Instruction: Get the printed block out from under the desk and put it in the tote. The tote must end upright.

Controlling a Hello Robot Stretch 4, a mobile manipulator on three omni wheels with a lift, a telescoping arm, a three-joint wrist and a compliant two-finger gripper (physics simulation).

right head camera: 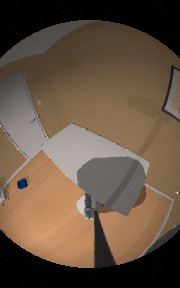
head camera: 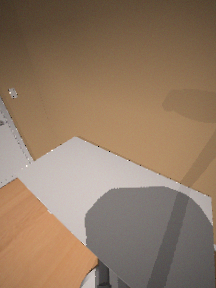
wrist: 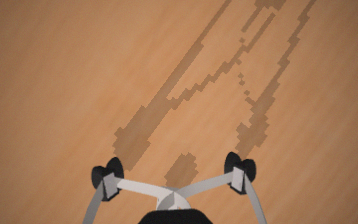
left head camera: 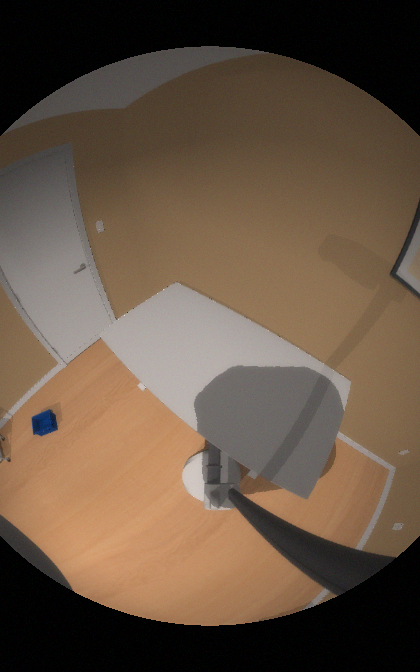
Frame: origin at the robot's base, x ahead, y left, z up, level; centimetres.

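Seen in the pictures: gripper, fingertip midpoint: [wrist: 174, 167].
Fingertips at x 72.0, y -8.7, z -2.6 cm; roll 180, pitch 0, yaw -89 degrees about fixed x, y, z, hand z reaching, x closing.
A point is followed by its place in that frame.
My gripper [wrist: 174, 167] @[x 72.0, y -8.7, z -2.6 cm] is partly open in the wrist view, its two black fingertips apart above the wooden floor, with no object seen held between them. A short dark shadow patch shows on the floor between the fingers. The printed block does not plainly show; the floor behind the finger linkage is hidden. The pale desk [head camera: 65, 175] @[x 74.2, y 33.2, z 69.2 cm] [left head camera: 165, 335] @[x 78.7, y 32.6, z 69.3 cm] [right head camera: 75, 145] @[x 79.0, y 18.2, z 69.2 cm] stands against the tan wall, and its top hides the space beneath. The blue tote [left head camera: 45, 422] @[x 11.5, y 172.0, z -2.4 cm] [right head camera: 22, 183] @[x 11.2, y 171.9, z -2.5 cm] stands upright on the floor at the far left, apart from the desk.
The arm [left head camera: 213, 462] @[x 10.2, y 0.3, z 39.5 cm] reaches toward the desk's front edge. A small white piece [left head camera: 142, 386] shows at that edge, and another pale piece [left head camera: 253, 474] near the arm; I cannot tell what they are. A white door [left head camera: 45, 260] @[x 117.4, y 147.4, z 112.8 cm] is at left. A dark shadow covers the desk's right part.
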